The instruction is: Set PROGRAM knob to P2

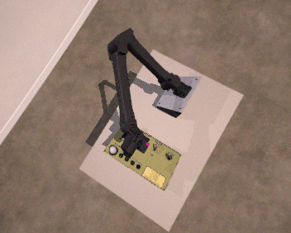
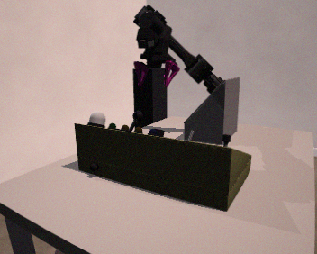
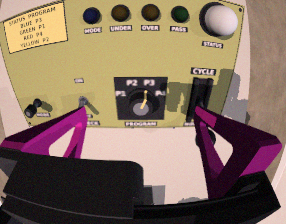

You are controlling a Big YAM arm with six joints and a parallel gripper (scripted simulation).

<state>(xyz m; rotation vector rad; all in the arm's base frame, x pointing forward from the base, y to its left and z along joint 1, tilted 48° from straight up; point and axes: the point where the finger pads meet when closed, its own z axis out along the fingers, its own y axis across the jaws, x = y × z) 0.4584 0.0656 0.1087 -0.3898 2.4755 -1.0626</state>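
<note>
Right now my hand is 1 cm past the black program knob, 1 cm to the left of it and 17 cm above it. The rest, counted from my hand: toggle: 4 cm behind, 12 cm to the left, 17 cm below; olive console: 6 cm to the left, 19 cm below; black lever: 4 cm behind, 12 cm to the right, 16 cm below.
</note>
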